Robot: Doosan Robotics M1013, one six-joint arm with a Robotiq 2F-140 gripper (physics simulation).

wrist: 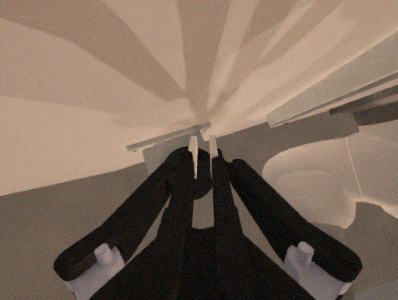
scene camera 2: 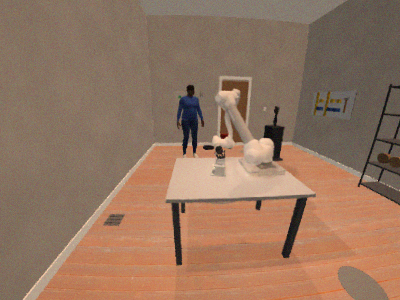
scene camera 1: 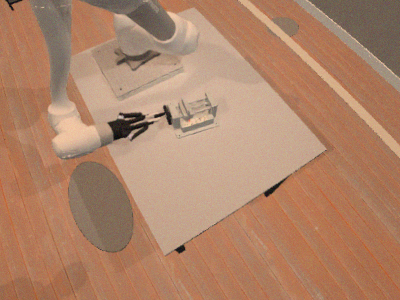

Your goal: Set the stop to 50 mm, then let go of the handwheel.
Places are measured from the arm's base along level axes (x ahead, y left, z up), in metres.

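Pixels of known places: gripper, fingertip midpoint: (wrist: 203,144) (scene camera 1: 158,116); arm's base, link origin: (scene camera 2: 263,164) (scene camera 1: 137,52).
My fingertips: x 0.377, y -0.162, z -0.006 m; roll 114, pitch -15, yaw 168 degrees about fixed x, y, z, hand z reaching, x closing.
Observation:
Ahead of a thing's pixels: the offset from my fingertips to its middle. "*": to the spot under its first point. Level surfaces: height alone.
A light grey stop fixture (scene camera 1: 194,126) (scene camera 2: 219,170) stands on the table, with rods, an upright stop plate {* dx +0.079, dy +0.087, dz +0.054 m} (scene camera 1: 184,109) and a pale scale strip below with a small red mark. The scale's numbers are too small to read. Its black handwheel {* dx +0.066, dy +0.012, dz +0.071 m} (scene camera 1: 168,115) (wrist: 181,156) is on the end facing the arm. My gripper (scene camera 1: 161,116) (wrist: 203,144) points at the wheel with its fingers nearly together, their pale tips over the wheel's edge. It looks shut on the handwheel's dark handle, though the fingers and wheel largely hide the handle in the wrist view.
The white table {dz -0.039 m} (scene camera 1: 220,165) (scene camera 2: 235,189) carries the arm's square base plate (scene camera 1: 145,79) (scene camera 2: 272,169) beside the fixture. The arm's white links (scene camera 1: 75,137) reach around over the table's edge. A person in blue (scene camera 2: 190,112) stands behind the table. A dark shelf rack (scene camera 2: 378,131) is at the right.

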